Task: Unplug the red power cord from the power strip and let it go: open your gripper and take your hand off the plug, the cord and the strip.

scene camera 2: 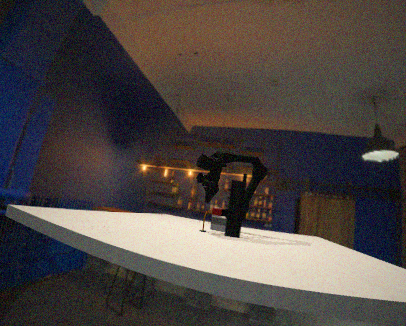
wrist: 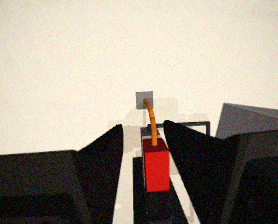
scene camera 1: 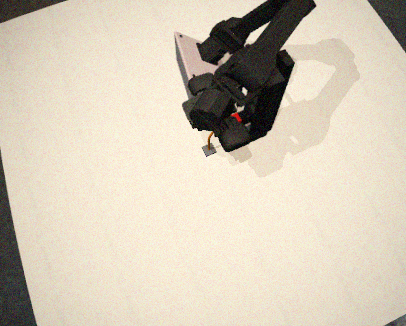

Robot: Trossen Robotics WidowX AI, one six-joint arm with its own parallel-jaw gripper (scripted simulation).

Labels:
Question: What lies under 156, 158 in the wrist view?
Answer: A red plug.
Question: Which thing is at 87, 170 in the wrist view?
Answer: The gripper.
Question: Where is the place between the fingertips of the gripper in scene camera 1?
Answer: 213, 129

